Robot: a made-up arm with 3 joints. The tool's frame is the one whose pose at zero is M. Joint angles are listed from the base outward.
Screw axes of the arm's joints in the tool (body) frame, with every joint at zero. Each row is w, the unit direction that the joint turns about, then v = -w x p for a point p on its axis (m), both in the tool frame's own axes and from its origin. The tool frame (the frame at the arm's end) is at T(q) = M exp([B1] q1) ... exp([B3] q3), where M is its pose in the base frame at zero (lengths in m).
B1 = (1, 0, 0, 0.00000, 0.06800, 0.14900)
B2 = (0, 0, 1, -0.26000, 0.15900, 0.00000)
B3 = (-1, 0, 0, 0.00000, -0.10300, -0.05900)
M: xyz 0.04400 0.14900 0.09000 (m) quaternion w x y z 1 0 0 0
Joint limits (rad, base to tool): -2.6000..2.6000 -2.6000..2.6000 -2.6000..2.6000
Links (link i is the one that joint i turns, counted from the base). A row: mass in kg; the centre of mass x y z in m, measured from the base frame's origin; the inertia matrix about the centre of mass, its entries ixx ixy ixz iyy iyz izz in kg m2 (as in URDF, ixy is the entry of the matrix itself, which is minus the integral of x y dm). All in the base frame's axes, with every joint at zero. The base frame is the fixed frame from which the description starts. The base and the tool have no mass.
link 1: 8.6; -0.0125 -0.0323 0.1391; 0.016 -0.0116 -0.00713 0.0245 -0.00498 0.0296
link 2: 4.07; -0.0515 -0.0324 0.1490; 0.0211 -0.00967 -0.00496 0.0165 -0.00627 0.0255
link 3: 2.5; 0.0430 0.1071 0.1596; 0.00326 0 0 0.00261 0.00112 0.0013
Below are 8 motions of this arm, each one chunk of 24 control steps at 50 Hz.
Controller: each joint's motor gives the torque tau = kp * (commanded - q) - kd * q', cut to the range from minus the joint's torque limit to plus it. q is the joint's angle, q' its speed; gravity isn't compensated. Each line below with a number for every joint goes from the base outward.
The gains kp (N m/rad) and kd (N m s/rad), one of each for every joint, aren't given. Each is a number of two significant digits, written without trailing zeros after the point. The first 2 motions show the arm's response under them.
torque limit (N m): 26 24 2.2
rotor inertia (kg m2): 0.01 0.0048 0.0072
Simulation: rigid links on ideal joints. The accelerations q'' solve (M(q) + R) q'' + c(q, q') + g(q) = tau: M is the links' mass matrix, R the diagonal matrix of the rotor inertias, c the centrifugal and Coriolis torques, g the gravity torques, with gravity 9.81 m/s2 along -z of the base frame. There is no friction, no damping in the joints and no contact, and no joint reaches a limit. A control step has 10 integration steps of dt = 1/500 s. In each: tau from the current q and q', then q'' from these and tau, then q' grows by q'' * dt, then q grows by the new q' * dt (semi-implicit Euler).
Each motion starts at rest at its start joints. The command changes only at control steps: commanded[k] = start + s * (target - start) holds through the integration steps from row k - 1 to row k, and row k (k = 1, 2, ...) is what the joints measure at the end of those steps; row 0 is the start. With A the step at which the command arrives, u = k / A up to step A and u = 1 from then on. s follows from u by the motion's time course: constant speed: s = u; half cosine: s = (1 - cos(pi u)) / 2; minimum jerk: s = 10 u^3 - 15 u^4 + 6 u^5; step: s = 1 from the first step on.
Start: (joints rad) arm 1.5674 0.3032 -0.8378
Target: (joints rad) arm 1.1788 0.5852 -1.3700
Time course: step
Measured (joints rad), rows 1 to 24:
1: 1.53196 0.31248 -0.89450
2: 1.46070 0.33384 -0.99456
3: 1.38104 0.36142 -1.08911
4: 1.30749 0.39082 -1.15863
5: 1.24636 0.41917 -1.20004
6: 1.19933 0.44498 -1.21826
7: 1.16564 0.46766 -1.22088
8: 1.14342 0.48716 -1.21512
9: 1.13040 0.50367 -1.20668
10: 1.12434 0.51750 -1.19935
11: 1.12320 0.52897 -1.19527
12: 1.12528 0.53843 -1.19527
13: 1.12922 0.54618 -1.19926
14: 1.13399 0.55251 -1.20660
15: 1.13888 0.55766 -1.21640
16: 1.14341 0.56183 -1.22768
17: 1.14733 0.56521 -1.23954
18: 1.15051 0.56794 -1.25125
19: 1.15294 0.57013 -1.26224
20: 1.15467 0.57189 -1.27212
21: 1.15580 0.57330 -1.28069
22: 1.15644 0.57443 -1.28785
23: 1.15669 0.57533 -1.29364
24: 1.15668 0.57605 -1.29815
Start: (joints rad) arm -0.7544 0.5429 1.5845
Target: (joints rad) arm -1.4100 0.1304 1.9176
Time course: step
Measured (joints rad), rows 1 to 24:
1: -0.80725 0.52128 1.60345
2: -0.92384 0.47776 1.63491
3: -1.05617 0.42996 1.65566
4: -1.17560 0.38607 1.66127
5: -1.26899 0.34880 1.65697
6: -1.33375 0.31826 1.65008
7: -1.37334 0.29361 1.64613
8: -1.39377 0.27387 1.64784
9: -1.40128 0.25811 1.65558
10: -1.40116 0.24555 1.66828
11: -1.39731 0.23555 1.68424
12: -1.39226 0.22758 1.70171
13: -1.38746 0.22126 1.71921
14: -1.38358 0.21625 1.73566
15: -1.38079 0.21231 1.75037
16: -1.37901 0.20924 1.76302
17: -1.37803 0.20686 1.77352
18: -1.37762 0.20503 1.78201
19: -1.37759 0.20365 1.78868
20: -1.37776 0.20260 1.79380
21: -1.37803 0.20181 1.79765
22: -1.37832 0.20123 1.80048
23: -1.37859 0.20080 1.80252
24: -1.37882 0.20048 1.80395
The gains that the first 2 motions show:
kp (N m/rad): 52 69 3.4
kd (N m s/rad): 3.2 8.4 0.35
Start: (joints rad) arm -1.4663 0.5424 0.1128
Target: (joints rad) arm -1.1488 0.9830 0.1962
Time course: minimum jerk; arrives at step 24
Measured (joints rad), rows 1 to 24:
1: -1.46397 0.54289 0.10492
2: -1.45864 0.54418 0.08696
3: -1.45167 0.54624 0.06401
4: -1.44382 0.54920 0.04002
5: -1.43531 0.55334 0.01786
6: -1.42600 0.55898 -0.00060
7: -1.41558 0.56647 -0.01436
8: -1.40365 0.57611 -0.02316
9: -1.38987 0.58813 -0.02729
10: -1.37403 0.60266 -0.02742
11: -1.35608 0.61971 -0.02442
12: -1.33613 0.63914 -0.01921
13: -1.31445 0.66071 -0.01269
14: -1.29147 0.68405 -0.00562
15: -1.26774 0.70870 0.00143
16: -1.24387 0.73412 0.00805
17: -1.22054 0.75974 0.01401
18: -1.19841 0.78496 0.01925
19: -1.17813 0.80918 0.02378
20: -1.16022 0.83187 0.02775
21: -1.14513 0.85254 0.03131
22: -1.13309 0.87084 0.03466
23: -1.12416 0.88655 0.03803
24: -1.11816 0.89960 0.04164

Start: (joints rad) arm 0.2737 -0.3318 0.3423
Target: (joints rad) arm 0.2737 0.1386 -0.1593
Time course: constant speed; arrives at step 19
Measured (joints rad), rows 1 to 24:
1: 0.28200 -0.33198 0.34746
2: 0.29674 -0.33147 0.35676
3: 0.31092 -0.32897 0.36550
4: 0.32186 -0.32390 0.37124
5: 0.32912 -0.31608 0.37283
6: 0.33319 -0.30557 0.36990
7: 0.33485 -0.29257 0.36252
8: 0.33481 -0.27737 0.35104
9: 0.33364 -0.26023 0.33600
10: 0.33172 -0.24146 0.31801
11: 0.32932 -0.22130 0.29769
12: 0.32660 -0.19999 0.27565
13: 0.32367 -0.17774 0.25241
14: 0.32057 -0.15473 0.22843
15: 0.31737 -0.13109 0.20405
16: 0.31409 -0.10696 0.17955
17: 0.31076 -0.08243 0.15511
18: 0.30741 -0.05759 0.13084
19: 0.30404 -0.03249 0.10680
20: 0.30067 -0.00842 0.08325
21: 0.29739 0.01334 0.06129
22: 0.29431 0.03233 0.04215
23: 0.29149 0.04851 0.02659
24: 0.28898 0.06205 0.01485

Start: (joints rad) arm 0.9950 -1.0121 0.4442
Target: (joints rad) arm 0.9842 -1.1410 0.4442
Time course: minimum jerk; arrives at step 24
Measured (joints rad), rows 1 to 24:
1: 1.00010 -1.01848 0.44462
2: 1.01159 -1.03142 0.44951
3: 1.02587 -1.04660 0.45964
4: 1.04033 -1.06193 0.47335
5: 1.05332 -1.07648 0.48845
6: 1.06393 -1.08990 0.50306
7: 1.07180 -1.10219 0.51589
8: 1.07700 -1.11350 0.52624
9: 1.07983 -1.12405 0.53388
10: 1.08073 -1.13405 0.53895
11: 1.08021 -1.14372 0.54177
12: 1.07876 -1.15318 0.54280
13: 1.07682 -1.16253 0.54249
14: 1.07474 -1.17181 0.54125
15: 1.07278 -1.18101 0.53945
16: 1.07113 -1.19009 0.53738
17: 1.06988 -1.19894 0.53525
18: 1.06906 -1.20747 0.53323
19: 1.06868 -1.21555 0.53139
20: 1.06866 -1.22306 0.52980
21: 1.06897 -1.22988 0.52845
22: 1.06950 -1.23594 0.52734
23: 1.07020 -1.24118 0.52639
24: 1.07099 -1.24559 0.52555

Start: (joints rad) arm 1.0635 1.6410 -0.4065
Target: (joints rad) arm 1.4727 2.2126 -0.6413
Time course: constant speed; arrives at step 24
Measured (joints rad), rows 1 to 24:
1: 1.06638 1.64771 -0.39864
2: 1.07382 1.66283 -0.38425
3: 1.08513 1.68301 -0.37050
4: 1.09926 1.70621 -0.36107
5: 1.11520 1.73119 -0.35734
6: 1.13217 1.75722 -0.35930
7: 1.14963 1.78386 -0.36622
8: 1.16724 1.81082 -0.37710
9: 1.18480 1.83793 -0.39089
10: 1.20224 1.86510 -0.40667
11: 1.21951 1.89225 -0.42369
12: 1.23660 1.91932 -0.44136
13: 1.25352 1.94628 -0.45925
14: 1.27028 1.97311 -0.47706
15: 1.28688 1.99979 -0.49461
16: 1.30333 2.02631 -0.51179
17: 1.31964 2.05267 -0.52854
18: 1.33581 2.07886 -0.54486
19: 1.35184 2.10488 -0.56077
20: 1.36773 2.13072 -0.57629
21: 1.38349 2.15640 -0.59145
22: 1.39911 2.18190 -0.60630
23: 1.41459 2.20724 -0.62086
24: 1.42993 2.23241 -0.63516

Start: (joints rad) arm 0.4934 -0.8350 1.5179
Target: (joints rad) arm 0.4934 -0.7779 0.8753
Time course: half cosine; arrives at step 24
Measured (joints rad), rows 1 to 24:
1: 0.50438 -0.83828 1.51622
2: 0.52790 -0.84536 1.50868
3: 0.55564 -0.85415 1.49380
4: 0.58231 -0.86333 1.47238
5: 0.60498 -0.87199 1.44626
6: 0.62245 -0.87957 1.41747
7: 0.63462 -0.88580 1.38766
8: 0.64204 -0.89061 1.35794
9: 0.64559 -0.89405 1.32884
10: 0.64626 -0.89624 1.30044
11: 0.64501 -0.89733 1.27251
12: 0.64266 -0.89749 1.24467
13: 0.63987 -0.89685 1.21655
14: 0.63710 -0.89558 1.18786
15: 0.63463 -0.89379 1.15848
16: 0.63262 -0.89162 1.12847
17: 0.63110 -0.88916 1.09808
18: 0.63001 -0.88653 1.06771
19: 0.62927 -0.88380 1.03788
20: 0.62877 -0.88106 1.00920
21: 0.62841 -0.87838 0.98227
22: 0.62811 -0.87582 0.95770
23: 0.62781 -0.87345 0.93605
24: 0.62748 -0.87131 0.91779

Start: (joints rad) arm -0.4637 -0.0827 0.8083
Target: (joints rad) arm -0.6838 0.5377 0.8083
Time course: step
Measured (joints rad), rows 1 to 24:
1: -0.48069 -0.05545 0.82125
2: -0.51264 0.01123 0.84023
3: -0.54652 0.09133 0.83878
4: -0.57682 0.17006 0.81286
5: -0.60190 0.24109 0.76975
6: -0.62175 0.30238 0.71921
7: -0.63688 0.35387 0.66959
8: -0.64791 0.39636 0.62653
9: -0.65552 0.43091 0.59293
10: -0.66043 0.45863 0.56957
11: -0.66330 0.48057 0.55576
12: -0.66474 0.49771 0.55003
13: -0.66527 0.51091 0.55059
14: -0.66527 0.52094 0.55562
15: -0.66502 0.52847 0.56351
16: -0.66468 0.53404 0.57291
17: -0.66437 0.53813 0.58277
18: -0.66411 0.54110 0.59235
19: -0.66392 0.54324 0.60115
20: -0.66379 0.54478 0.60887
21: -0.66370 0.54589 0.61540
22: -0.66364 0.54670 0.62072
23: -0.66360 0.54729 0.62491
24: -0.66357 0.54773 0.62811

